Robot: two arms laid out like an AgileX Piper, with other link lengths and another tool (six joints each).
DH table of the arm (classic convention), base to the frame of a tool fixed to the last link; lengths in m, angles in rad. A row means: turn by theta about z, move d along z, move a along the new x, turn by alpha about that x. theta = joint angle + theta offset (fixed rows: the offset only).
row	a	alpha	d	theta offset
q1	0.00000	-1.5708	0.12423	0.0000
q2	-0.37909	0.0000	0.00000	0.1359
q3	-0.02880	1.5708	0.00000	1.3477
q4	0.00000	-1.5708	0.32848	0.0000
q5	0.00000	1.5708	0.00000	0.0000
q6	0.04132	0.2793	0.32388	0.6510
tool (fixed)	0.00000	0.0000	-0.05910	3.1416
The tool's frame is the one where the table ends.
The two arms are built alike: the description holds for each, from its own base.
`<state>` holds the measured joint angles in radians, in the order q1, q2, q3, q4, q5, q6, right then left.
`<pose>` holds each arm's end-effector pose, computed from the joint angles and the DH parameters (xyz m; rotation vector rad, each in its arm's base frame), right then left.
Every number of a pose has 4 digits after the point. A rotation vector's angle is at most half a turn.
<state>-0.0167 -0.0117 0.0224 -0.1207 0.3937 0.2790 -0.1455 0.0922 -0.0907 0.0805 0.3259 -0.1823</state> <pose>0.2001 0.0256 0.1263 -2.2256 1.2167 -1.4579 0.2116 0.0117 0.1776 -2.3273 1.0500 -1.7333</pose>
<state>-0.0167 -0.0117 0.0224 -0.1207 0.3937 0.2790 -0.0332 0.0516 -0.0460 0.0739 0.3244 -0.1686</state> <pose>0.2001 0.0256 0.1263 -2.2256 1.2167 -1.4579 0.2059 0.0350 0.1607 -2.3354 0.9102 -1.6858</pose>
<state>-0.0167 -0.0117 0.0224 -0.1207 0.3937 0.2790 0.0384 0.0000 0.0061 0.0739 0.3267 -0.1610</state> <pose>0.2001 0.0256 0.1263 -2.2256 1.2167 -1.4579 0.1995 0.0498 0.1408 -2.3370 0.8237 -1.6499</pose>
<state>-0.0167 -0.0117 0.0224 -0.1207 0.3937 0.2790 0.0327 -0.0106 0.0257 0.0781 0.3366 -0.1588</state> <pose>0.2001 0.0256 0.1263 -2.2256 1.2167 -1.4579 0.1980 0.0493 0.1294 -2.3525 0.8376 -1.6276</pose>
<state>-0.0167 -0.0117 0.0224 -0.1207 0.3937 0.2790 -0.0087 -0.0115 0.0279 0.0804 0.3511 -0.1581</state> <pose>0.2001 0.0256 0.1263 -2.2256 1.2167 -1.4579 0.1983 0.0416 0.1249 -2.3646 0.8953 -1.6240</pose>
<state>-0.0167 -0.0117 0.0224 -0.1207 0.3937 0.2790 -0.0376 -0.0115 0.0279 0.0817 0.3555 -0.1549</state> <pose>0.2001 0.0256 0.1263 -2.2256 1.2167 -1.4579 0.1990 0.0362 0.1240 -2.3640 0.9377 -1.6264</pose>
